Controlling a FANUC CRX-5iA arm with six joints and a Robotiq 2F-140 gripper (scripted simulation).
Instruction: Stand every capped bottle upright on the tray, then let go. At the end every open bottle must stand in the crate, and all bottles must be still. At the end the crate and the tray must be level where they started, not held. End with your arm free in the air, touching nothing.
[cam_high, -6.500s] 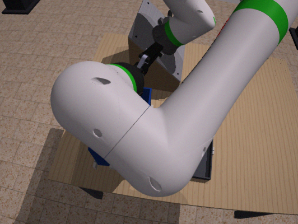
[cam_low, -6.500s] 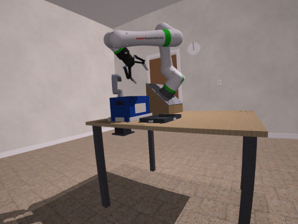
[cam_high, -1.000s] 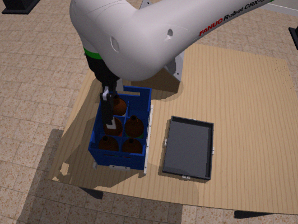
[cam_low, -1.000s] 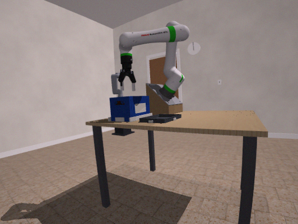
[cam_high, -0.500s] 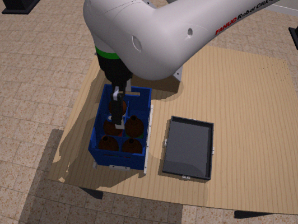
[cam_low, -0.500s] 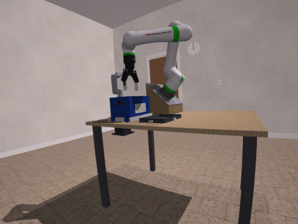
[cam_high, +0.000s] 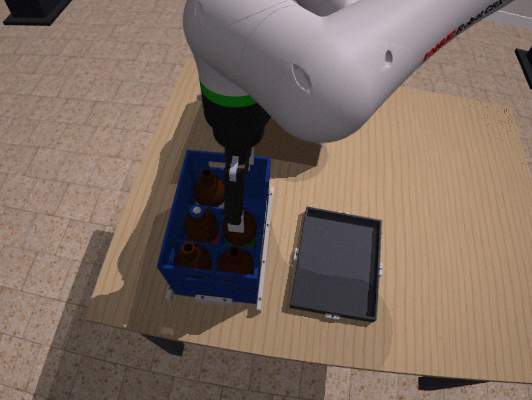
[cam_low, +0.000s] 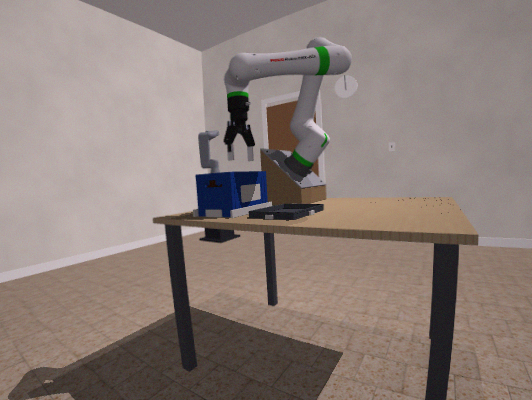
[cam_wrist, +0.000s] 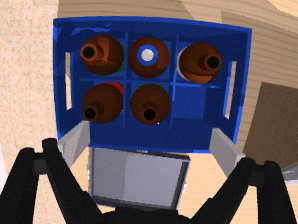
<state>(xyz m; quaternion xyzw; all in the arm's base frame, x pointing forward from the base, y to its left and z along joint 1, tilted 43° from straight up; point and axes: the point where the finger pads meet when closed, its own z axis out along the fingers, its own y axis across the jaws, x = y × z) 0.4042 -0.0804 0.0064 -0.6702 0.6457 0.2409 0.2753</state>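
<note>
Right now my hand is 150 mm above the capped bottle, 90 mm to the left of it and 10 mm short of it. Round my hand: dark grey tray: 220 mm to the left, 220 mm below, 20 mm ahead; blue crate: 150 mm below, 50 mm to the right, 10 mm ahead.
</note>
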